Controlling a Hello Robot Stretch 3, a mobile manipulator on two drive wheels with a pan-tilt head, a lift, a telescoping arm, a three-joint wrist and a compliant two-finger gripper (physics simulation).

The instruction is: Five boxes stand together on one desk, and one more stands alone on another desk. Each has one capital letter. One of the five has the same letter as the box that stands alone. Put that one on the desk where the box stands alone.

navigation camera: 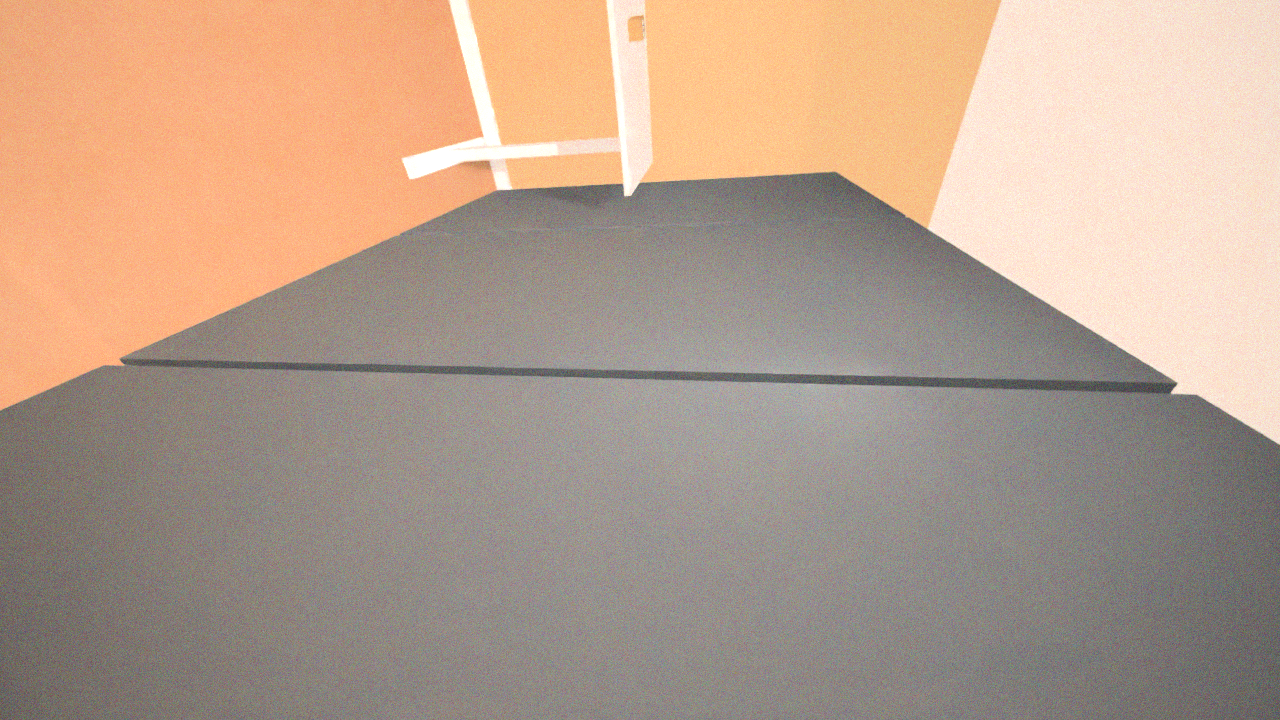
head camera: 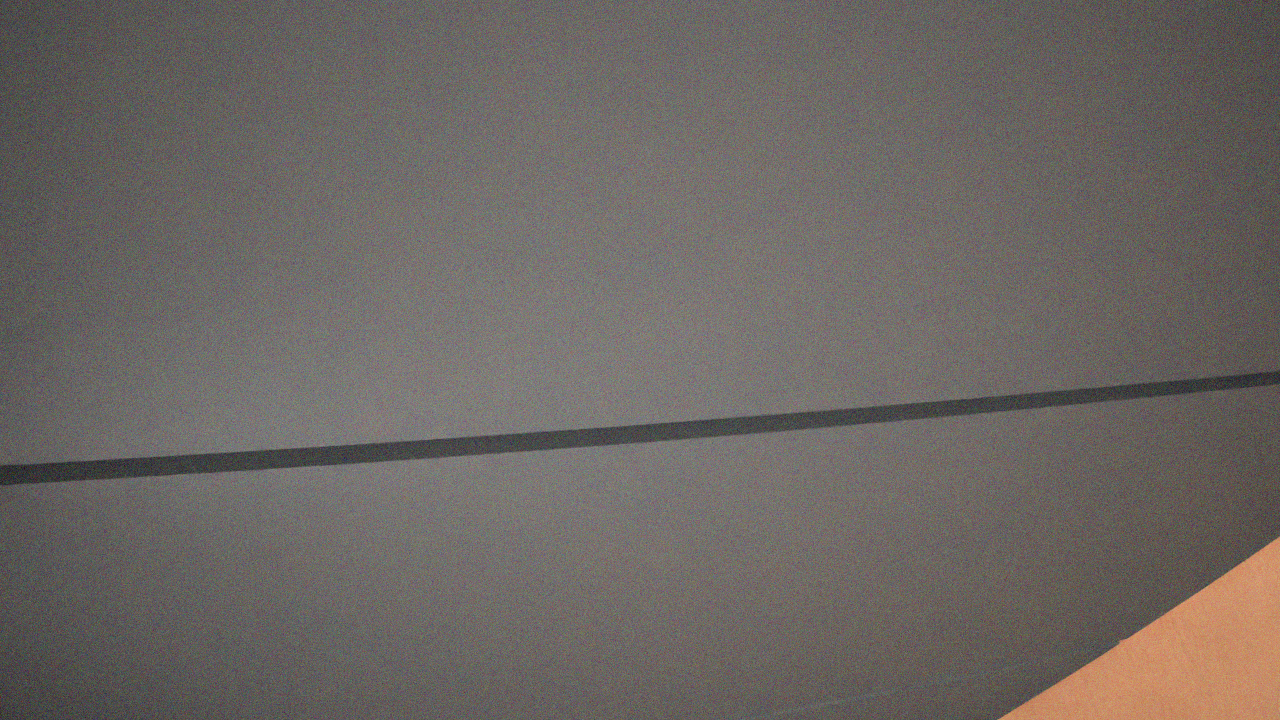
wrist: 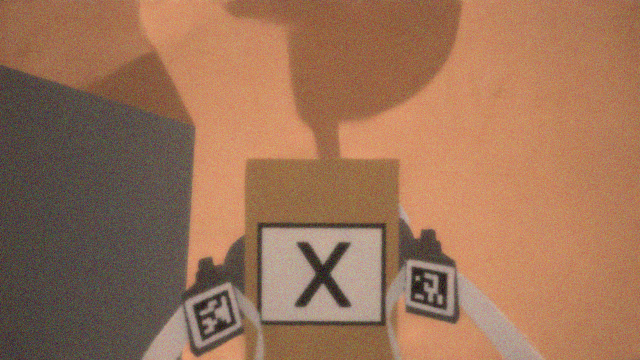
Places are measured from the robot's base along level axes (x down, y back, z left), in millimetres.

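Where they show: gripper, fingertip midpoint: [wrist: 318,250].
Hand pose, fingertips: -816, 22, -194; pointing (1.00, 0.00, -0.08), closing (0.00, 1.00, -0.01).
Note:
After its pixels a point has its place, as x, y, z.
A brown box [wrist: 320,192] {-865, 25, -230} with a black capital X on a white label is upright at the bottom middle of the wrist view. My gripper [wrist: 318,250] {-816, 22, -194} is shut on this box, with one dark fingertip against each side. The lower part of the box is cut off by the frame. The box that stands alone, the other boxes and the two desks cannot be made out in the head and navigation views.
A large grey surface [head camera: 626,268] {-1184, -446, 345} [navigation camera: 626,537] {-1173, -424, 228} [wrist: 90,210] {-453, -342, -205} fills much of the head and navigation views, crossed by a dark seam [head camera: 640,433] {-1140, -490, 533} [navigation camera: 662,375] {-1180, -492, 533}. It lies left of the box in the wrist view. Orange surface [head camera: 1208,653] {0, -520, 1274} [wrist: 525,150] {-1, 678, -208} borders it. A white upright panel [navigation camera: 633,107] {-951, -368, 1888} shows far off.

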